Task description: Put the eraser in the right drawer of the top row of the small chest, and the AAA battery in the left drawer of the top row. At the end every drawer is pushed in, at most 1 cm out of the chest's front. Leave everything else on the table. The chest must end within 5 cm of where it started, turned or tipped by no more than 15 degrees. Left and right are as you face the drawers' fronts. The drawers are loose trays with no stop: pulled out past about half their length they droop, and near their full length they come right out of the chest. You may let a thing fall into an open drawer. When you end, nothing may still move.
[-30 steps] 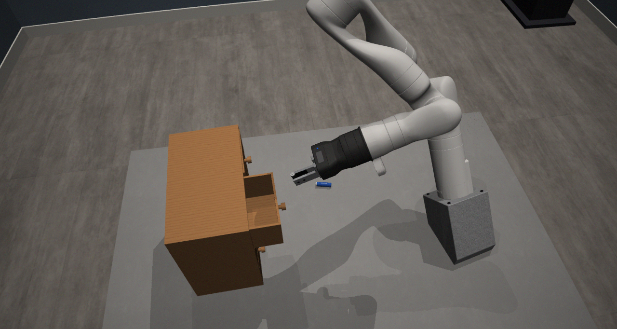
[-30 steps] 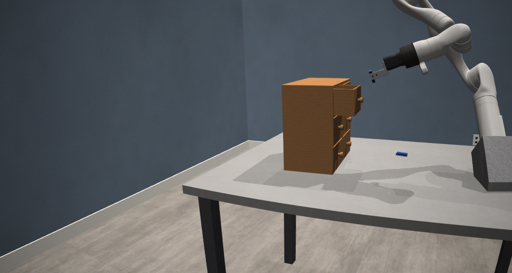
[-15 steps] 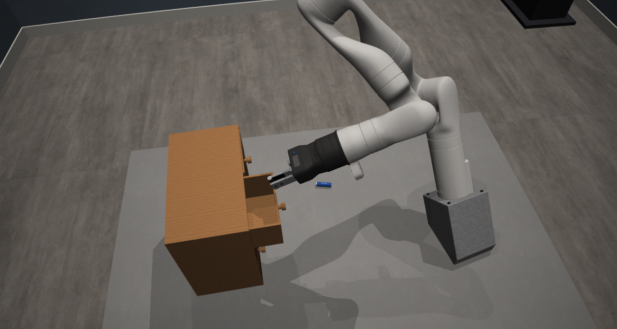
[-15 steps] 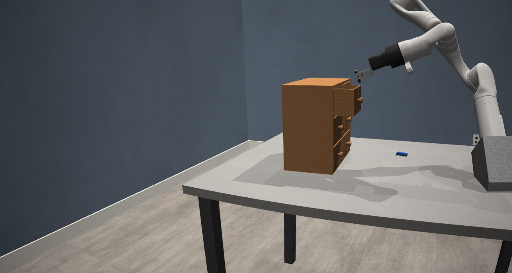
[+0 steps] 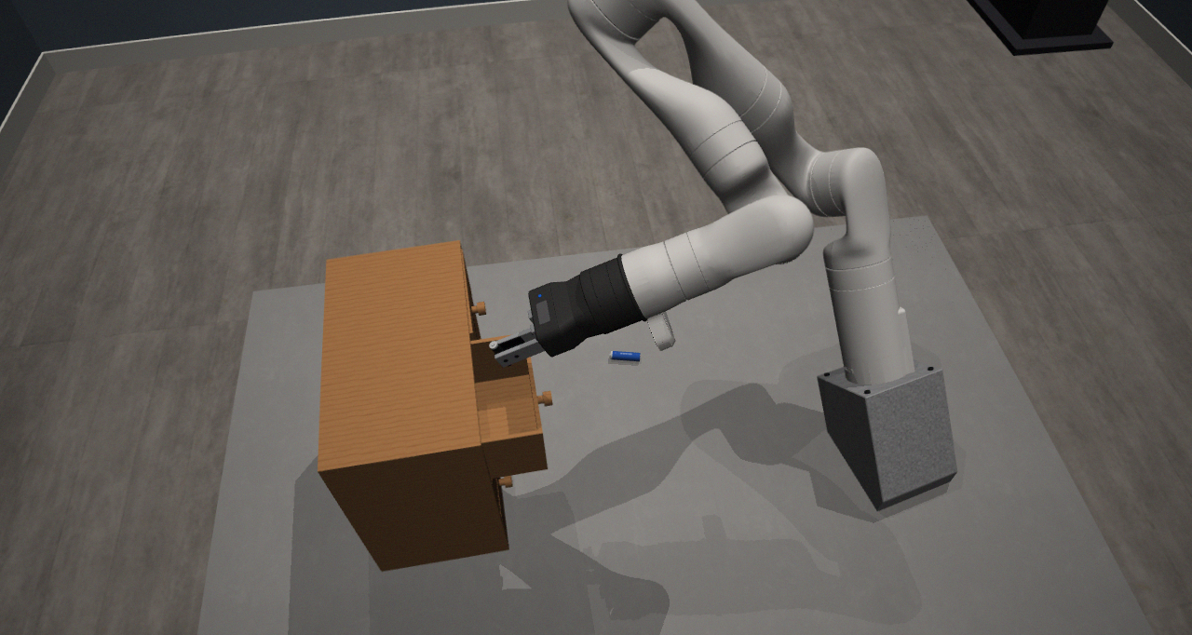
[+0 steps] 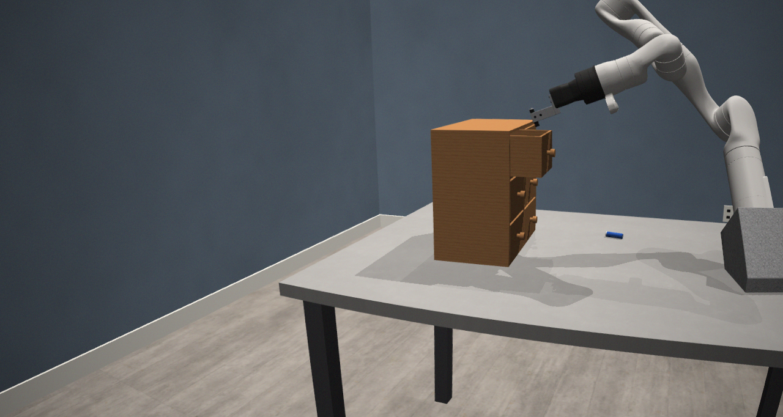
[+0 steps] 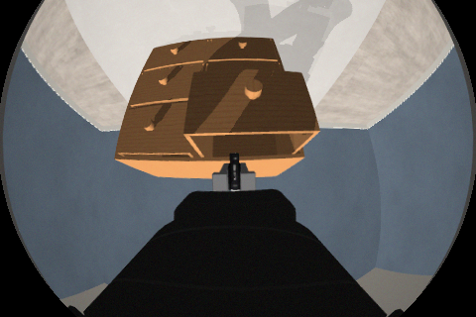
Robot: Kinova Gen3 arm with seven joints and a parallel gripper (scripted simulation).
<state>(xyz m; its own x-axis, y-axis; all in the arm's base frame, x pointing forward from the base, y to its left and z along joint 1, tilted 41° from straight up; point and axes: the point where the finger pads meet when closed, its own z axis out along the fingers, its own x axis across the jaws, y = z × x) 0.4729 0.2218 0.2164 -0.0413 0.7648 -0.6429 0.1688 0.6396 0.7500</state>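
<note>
The thin black battery is 1 cm ahead of my hand. Also, from my hand: thicker blue battery: 32 cm below, 19 cm to the right, 17 cm behind; white eraser: 18 cm ahead, 12 cm below, 11 cm to the right.
</note>
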